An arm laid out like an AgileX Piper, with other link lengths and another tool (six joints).
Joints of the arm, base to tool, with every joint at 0 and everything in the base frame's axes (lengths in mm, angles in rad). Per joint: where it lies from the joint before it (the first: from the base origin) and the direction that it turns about. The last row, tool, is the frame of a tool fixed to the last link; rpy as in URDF.
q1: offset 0 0 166.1 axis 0 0 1
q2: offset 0 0 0 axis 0 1 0
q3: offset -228.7 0 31.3 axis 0 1 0
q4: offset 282.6 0 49.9 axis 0.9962 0 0.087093
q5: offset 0 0 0 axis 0 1 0
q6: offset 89.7 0 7.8 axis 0.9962 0 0.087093
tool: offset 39.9 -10 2.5 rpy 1.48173 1.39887 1.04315
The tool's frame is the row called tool.
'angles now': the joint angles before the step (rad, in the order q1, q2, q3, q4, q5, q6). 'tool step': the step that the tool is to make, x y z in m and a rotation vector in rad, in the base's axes. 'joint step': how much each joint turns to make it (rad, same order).
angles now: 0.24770, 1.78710, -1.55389, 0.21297, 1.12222, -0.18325
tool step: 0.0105, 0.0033, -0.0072, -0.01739, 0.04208, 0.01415
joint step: 0.00240, 0.07836, -0.08342, -0.00807, 0.05126, -0.00008
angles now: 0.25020, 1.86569, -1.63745, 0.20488, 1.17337, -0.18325
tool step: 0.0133, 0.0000, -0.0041, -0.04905, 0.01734, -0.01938
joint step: 0.00694, 0.07812, -0.09728, -0.05504, 0.04189, 0.04275
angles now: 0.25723, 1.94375, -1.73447, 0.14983, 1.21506, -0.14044
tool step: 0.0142, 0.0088, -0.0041, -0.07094, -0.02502, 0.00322
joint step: 0.03447, 0.07775, -0.09630, -0.08600, 0.00939, 0.04335
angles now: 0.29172, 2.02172, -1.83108, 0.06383, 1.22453, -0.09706
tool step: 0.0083, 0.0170, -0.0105, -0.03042, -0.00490, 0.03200
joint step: 0.03916, 0.07244, -0.06990, -0.03328, 0.00162, 0.01105
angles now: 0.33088, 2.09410, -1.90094, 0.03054, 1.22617, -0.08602
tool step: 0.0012, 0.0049, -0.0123, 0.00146, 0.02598, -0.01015
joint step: 0.00758, 0.03366, -0.01036, 0.00602, 0.00021, 0.01749
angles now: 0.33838, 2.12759, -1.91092, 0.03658, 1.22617, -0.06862
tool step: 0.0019, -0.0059, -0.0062, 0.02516, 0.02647, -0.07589
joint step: -0.01916, 0.01440, -0.00227, 0.02113, 0.00235, 0.05524
